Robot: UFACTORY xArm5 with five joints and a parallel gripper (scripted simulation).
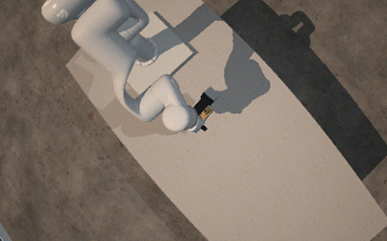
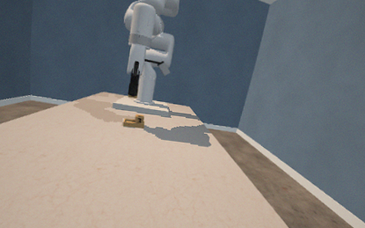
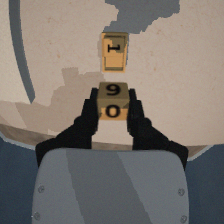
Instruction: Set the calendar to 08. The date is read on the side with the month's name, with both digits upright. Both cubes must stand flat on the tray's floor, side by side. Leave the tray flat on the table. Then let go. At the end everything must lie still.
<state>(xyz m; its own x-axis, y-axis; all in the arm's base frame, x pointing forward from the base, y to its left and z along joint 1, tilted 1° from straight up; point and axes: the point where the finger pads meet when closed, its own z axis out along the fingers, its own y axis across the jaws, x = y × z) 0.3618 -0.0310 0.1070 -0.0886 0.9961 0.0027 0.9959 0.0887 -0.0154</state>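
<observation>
My gripper is now 2 cm to the right of the wooden calendar tray and 13 cm above it.
</observation>
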